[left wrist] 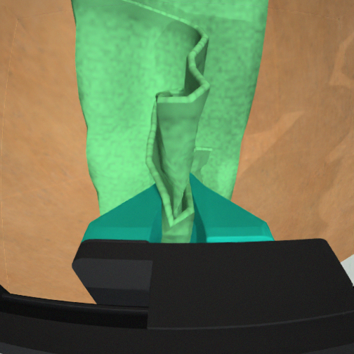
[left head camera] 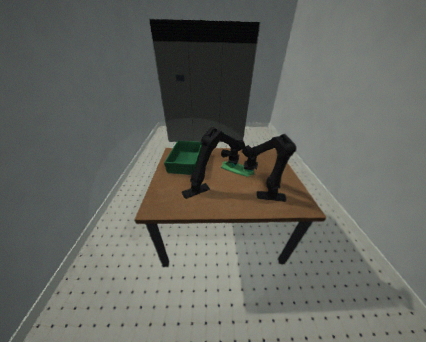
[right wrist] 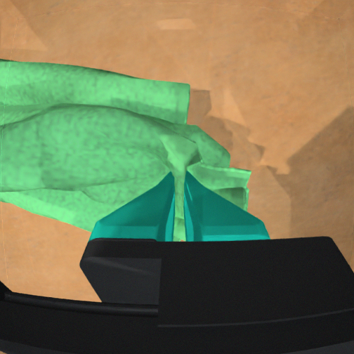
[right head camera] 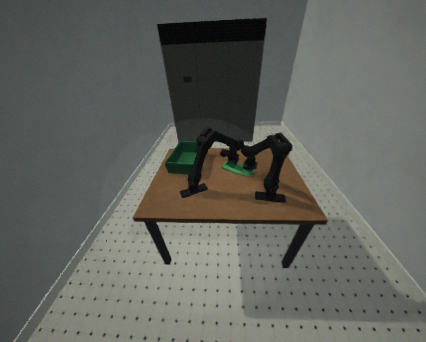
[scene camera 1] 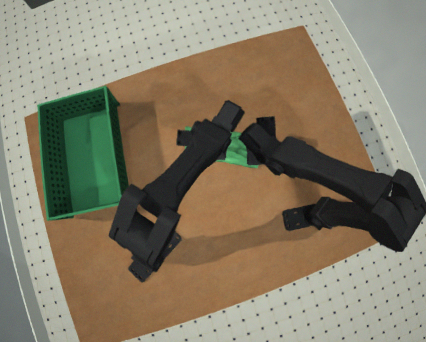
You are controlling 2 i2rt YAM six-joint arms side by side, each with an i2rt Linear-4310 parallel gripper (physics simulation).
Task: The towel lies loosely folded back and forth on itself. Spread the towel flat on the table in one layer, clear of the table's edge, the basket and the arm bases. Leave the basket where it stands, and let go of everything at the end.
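Note:
The green towel [left head camera: 235, 168] [right head camera: 235, 168] [scene camera 1: 238, 150] [left wrist: 120, 100] [right wrist: 75, 145] lies in a narrow, folded strip on the table, below both grippers. My left gripper [left wrist: 177, 179] is shut on a pinched fold of the towel; the cloth rises in an upright, wavy ridge between its teal fingers. My right gripper [right wrist: 179, 179] is shut on a thin pinch of the towel near its right end, where loose folds lie around the fingertips. The arms hide parts of the towel in scene camera 1.
The green basket [left head camera: 181, 167] [right head camera: 180, 166] [scene camera 1: 85, 212] stands at the left of the wooden table [left head camera: 230, 207] [right head camera: 230, 207] [scene camera 1: 210, 295]. The arm bases stand nearer the table's front edge. Both forearms reach inward over the towel, with the wrists close together.

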